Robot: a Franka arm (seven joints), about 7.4 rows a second.
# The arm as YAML. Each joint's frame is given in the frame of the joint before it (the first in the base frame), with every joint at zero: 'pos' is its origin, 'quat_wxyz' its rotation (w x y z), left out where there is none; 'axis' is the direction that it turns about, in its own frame. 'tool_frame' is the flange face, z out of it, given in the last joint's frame.
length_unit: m
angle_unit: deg
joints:
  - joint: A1
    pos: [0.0, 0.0, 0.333]
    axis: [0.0, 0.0, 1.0]
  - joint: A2
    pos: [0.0, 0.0, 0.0]
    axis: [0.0, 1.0, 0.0]
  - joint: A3
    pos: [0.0, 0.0, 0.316]
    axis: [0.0, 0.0, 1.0]
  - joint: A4
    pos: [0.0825, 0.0, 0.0]
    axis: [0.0, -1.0, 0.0]
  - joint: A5
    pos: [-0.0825, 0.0, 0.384]
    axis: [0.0, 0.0, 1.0]
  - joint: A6
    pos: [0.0, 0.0, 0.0]
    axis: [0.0, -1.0, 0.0]
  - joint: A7
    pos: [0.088, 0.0, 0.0]
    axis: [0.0, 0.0, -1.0]
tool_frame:
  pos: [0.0, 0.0, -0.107]
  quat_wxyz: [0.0, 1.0, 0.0, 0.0]
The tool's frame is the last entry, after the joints.
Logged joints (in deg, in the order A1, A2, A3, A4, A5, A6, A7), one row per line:
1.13, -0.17, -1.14, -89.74, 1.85, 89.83, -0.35
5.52, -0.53, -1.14, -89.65, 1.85, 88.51, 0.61
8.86, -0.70, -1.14, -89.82, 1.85, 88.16, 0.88
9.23, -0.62, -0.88, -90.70, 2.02, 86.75, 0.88
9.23, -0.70, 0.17, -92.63, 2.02, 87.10, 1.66
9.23, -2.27, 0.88, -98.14, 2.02, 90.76, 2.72
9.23, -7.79, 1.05, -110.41, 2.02, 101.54, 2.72
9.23, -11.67, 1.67, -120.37, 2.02, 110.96, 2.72
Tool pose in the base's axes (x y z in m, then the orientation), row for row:
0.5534, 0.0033, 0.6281, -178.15, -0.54, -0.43
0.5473, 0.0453, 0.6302, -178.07, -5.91, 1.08
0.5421, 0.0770, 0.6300, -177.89, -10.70, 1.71
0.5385, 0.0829, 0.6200, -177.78, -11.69, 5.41
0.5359, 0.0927, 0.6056, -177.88, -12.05, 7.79
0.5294, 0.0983, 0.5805, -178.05, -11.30, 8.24
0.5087, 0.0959, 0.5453, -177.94, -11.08, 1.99
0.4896, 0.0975, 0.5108, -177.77, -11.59, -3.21
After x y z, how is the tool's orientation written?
As a rotation vector, in degrees.
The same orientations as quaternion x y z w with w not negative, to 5 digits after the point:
-0.99986, -0.00303, -0.00241, 0.01613
-0.99930, -0.03317, 0.00606, 0.01596
-0.99803, -0.06003, 0.00959, 0.01554
-0.99727, -0.06558, 0.03035, 0.01531
-0.99667, -0.06752, 0.04365, 0.01346
-0.99685, -0.06327, 0.04613, 0.01223
-0.99789, -0.06214, 0.01116, 0.01487
-0.99759, -0.06504, -0.01801, 0.01591

